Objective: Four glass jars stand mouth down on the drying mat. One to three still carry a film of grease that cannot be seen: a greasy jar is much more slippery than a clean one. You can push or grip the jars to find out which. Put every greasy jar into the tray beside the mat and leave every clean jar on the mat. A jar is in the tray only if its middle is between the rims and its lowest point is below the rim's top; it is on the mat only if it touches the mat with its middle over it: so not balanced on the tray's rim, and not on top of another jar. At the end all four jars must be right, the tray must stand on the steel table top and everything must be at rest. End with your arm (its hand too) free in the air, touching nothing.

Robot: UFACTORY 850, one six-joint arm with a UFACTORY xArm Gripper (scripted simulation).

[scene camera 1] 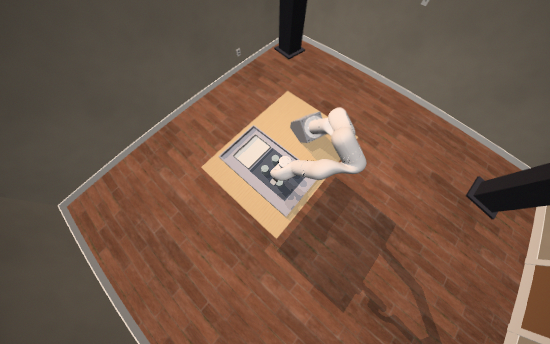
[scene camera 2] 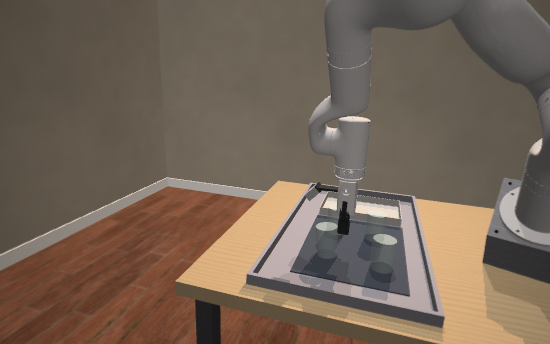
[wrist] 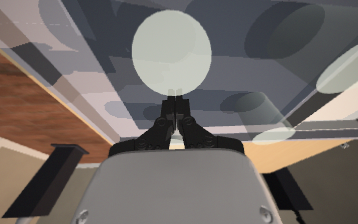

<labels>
same spot on dark drying mat: (wrist: 240,64) = (scene camera 2: 344,240)
</labels>
